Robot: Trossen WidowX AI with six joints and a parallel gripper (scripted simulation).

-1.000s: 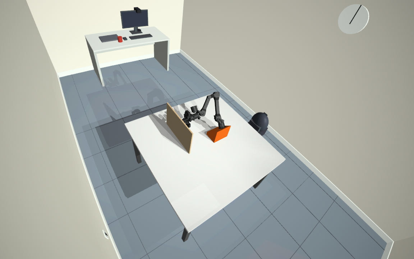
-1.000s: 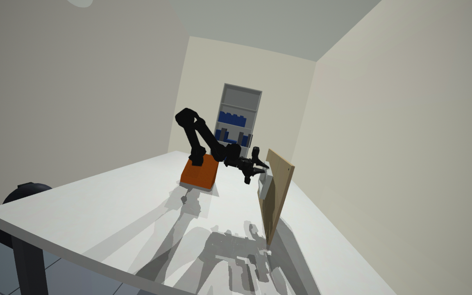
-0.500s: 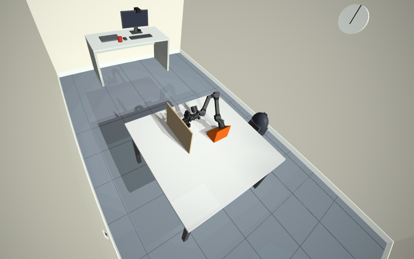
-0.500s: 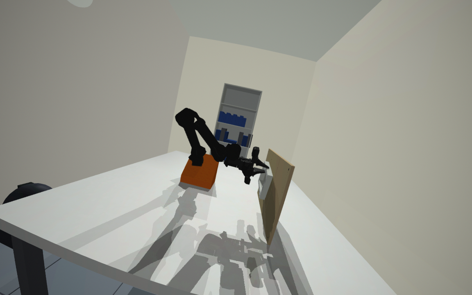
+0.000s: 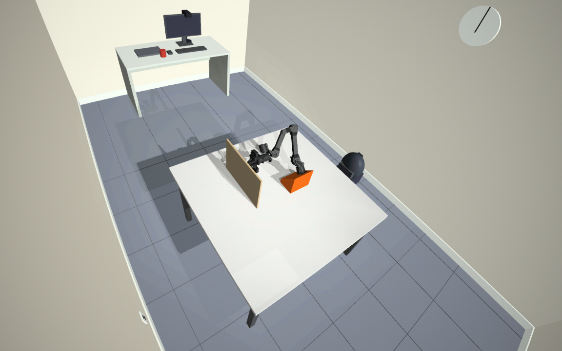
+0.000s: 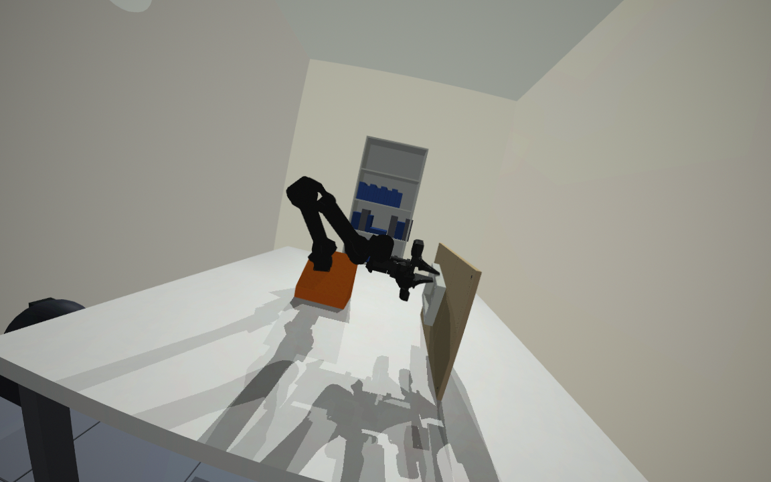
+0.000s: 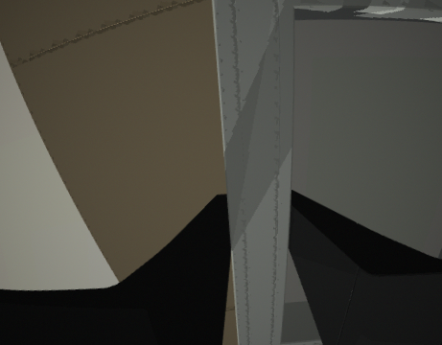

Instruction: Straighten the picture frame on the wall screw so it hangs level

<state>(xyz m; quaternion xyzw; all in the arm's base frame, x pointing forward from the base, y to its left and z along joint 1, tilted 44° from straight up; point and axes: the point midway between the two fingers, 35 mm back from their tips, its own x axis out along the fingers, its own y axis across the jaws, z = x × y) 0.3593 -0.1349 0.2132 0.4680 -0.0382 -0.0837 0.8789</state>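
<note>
My gripper tip is now 50 mm above the pale grey picture frame, 10 mm to the right of it and 10 mm short of it. Round my gripper tip: wall panel 70 mm below, 20 mm ahead.
</note>
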